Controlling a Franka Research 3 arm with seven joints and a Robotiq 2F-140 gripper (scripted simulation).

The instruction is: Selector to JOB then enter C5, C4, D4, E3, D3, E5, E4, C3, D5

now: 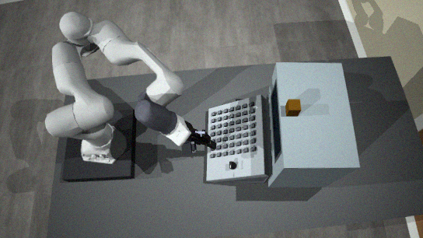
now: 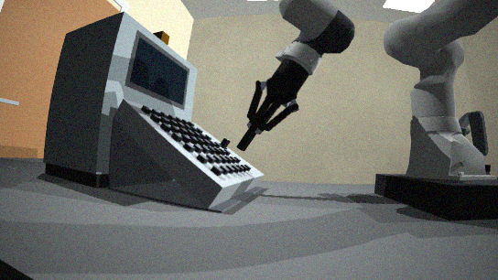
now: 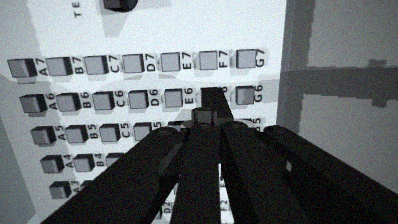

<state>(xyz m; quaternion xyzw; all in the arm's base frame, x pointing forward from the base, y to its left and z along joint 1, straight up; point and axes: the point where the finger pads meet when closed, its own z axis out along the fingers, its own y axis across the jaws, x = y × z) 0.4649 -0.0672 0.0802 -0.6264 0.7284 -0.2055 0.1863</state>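
The E6 key lies 60 mm ahead of my hand and 40 mm below it. Round my hand: E5 key: 70 mm ahead, 40 mm below, 30 mm to the left; C6 key: 120 mm ahead, 10 mm to the right; D6 key: 90 mm ahead, 20 mm below, 10 mm to the right.
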